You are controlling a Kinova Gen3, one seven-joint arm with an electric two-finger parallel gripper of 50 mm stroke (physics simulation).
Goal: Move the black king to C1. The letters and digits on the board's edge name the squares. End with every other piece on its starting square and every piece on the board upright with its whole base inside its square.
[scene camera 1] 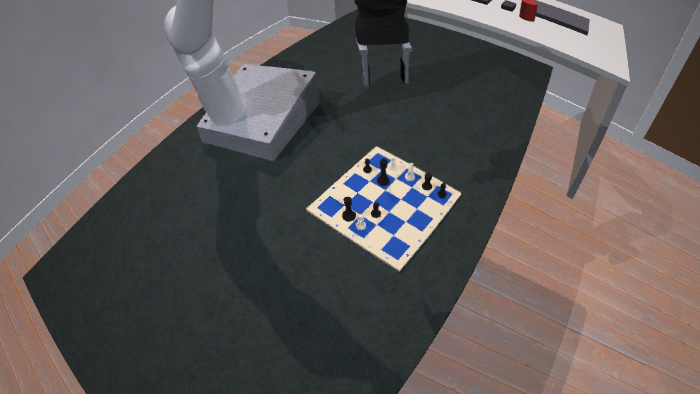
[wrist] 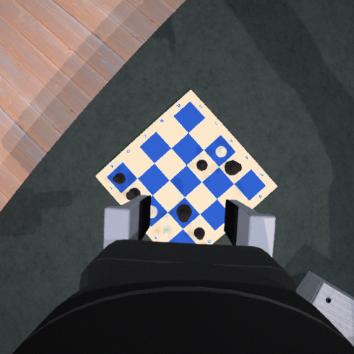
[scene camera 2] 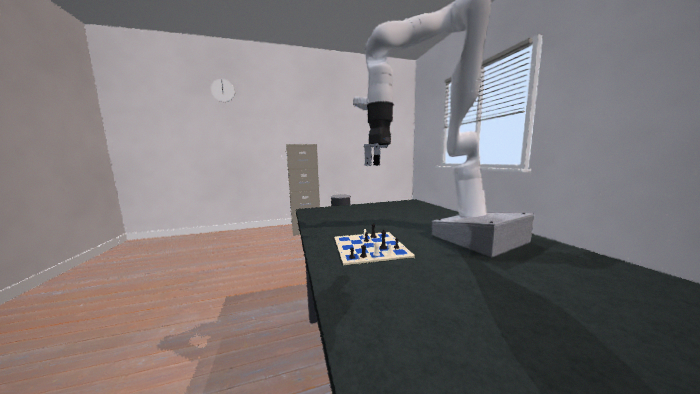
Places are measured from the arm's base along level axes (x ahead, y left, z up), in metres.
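Pixels of known places: gripper, fingertip midpoint: (scene camera 1: 385, 80) (scene camera 2: 372, 165); arm's base, origin of the base link: (scene camera 1: 228, 112) (scene camera 2: 472, 215).
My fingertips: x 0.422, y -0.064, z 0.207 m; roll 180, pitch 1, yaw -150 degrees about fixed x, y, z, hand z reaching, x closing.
For each thing: its top centre in the pictures, then the offset to it from my fingertips. "spot": a spot on its surface instead.
- black king, middle of its top: (scene camera 1: 383, 158) (scene camera 2: 383, 229) dx -0.017, dy +0.037, dz -0.205 m
- Square C1, surface spot: (scene camera 1: 419, 220) spot: dx +0.081, dy -0.028, dz -0.268 m
- tall black piece, middle of its top: (scene camera 1: 347, 197) dx -0.044, dy -0.067, dz -0.216 m
- black pawn, middle of its top: (scene camera 1: 376, 203) dx +0.000, dy -0.044, dz -0.237 m
- white piece, middle of its top: (scene camera 1: 360, 215) dx -0.014, dy -0.080, dz -0.237 m
The black king (scene camera 1: 383, 173) (scene camera 2: 383, 240) (wrist: 184, 213), which I take to be the tallest black piece, stands upright on D4. Square C1 (scene camera 1: 419, 220) (wrist: 155, 148) is blue and bears no piece. The board (scene camera 1: 315, 209) (scene camera 2: 345, 262) (wrist: 191, 95) lies on the dark table. My gripper (scene camera 1: 385, 74) (scene camera 2: 372, 161) (wrist: 187, 213) is open and empty, pointing down high above the board. In the wrist view the king shows between the fingers, far below them. The gripper's body hides the board's near corner there.
Another tall black piece (scene camera 1: 348, 209) (wrist: 233, 167) is on A4. A black pawn (scene camera 1: 376, 210) (wrist: 201, 165) is on B3, a white piece (scene camera 1: 361, 223) (wrist: 221, 151) on A3. Black pawn (wrist: 199, 233) on D5 and white pieces (wrist: 166, 230) (scene camera 1: 410, 172) on E4 and E3 stand around the king.
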